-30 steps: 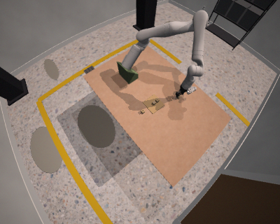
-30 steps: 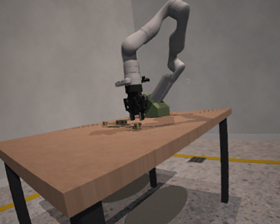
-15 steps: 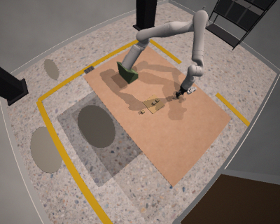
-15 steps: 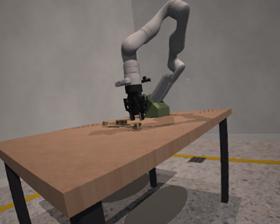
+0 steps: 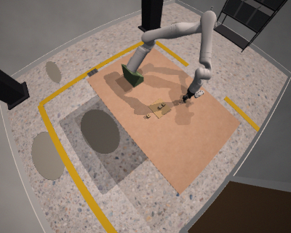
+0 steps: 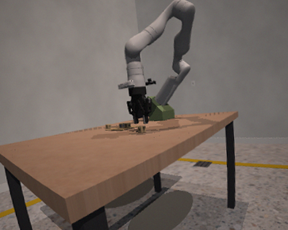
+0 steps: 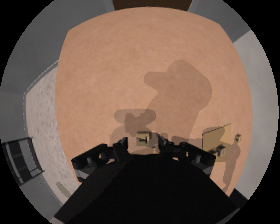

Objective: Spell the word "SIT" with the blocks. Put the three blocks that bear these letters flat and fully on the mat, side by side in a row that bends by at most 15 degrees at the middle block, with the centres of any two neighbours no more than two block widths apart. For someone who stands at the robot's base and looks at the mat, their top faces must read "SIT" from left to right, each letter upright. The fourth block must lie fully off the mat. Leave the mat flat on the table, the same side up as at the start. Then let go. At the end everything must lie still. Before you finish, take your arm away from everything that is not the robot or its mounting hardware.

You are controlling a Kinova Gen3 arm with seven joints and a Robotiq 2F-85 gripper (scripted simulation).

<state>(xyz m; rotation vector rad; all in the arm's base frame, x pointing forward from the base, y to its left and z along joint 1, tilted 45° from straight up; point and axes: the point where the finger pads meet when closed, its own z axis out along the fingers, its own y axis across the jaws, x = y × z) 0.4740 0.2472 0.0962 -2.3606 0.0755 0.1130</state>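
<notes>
Right now my hand is 23 cm to the left of the tan mat, 9 cm past it and 5 cm above it.
</notes>
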